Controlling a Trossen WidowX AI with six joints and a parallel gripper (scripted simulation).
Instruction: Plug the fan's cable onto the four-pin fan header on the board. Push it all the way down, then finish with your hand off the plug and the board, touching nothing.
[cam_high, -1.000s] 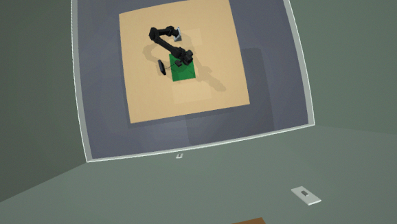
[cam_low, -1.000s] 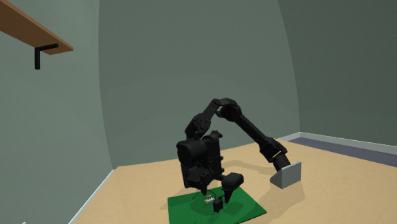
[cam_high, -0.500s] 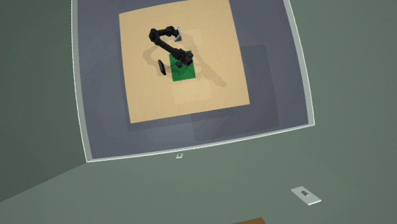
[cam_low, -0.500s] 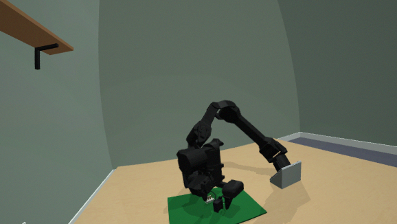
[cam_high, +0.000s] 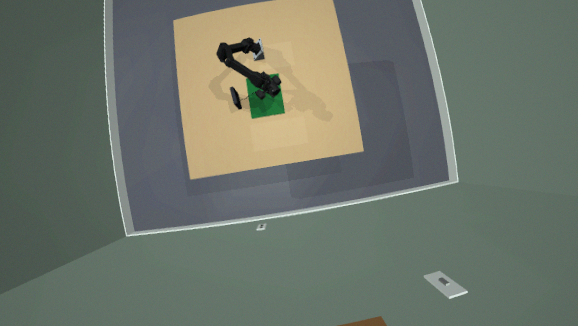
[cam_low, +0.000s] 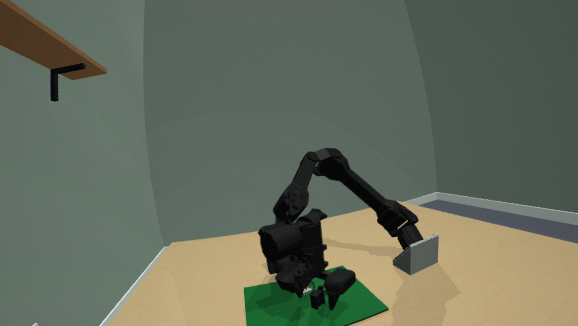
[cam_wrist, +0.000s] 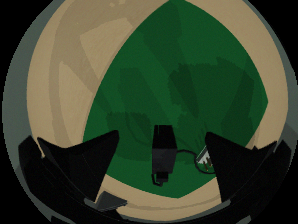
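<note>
Right now my gripper tip is 1 cm past the dark fan plug and 1 cm below it. From my gripper tip the other things lie so: pale four-pin header 7 cm to the right, 2 cm below; then green board 1 cm ahead, 4 cm to the right, 3 cm below; then black fan 1 cm behind, 23 cm to the right, 4 cm above.
</note>
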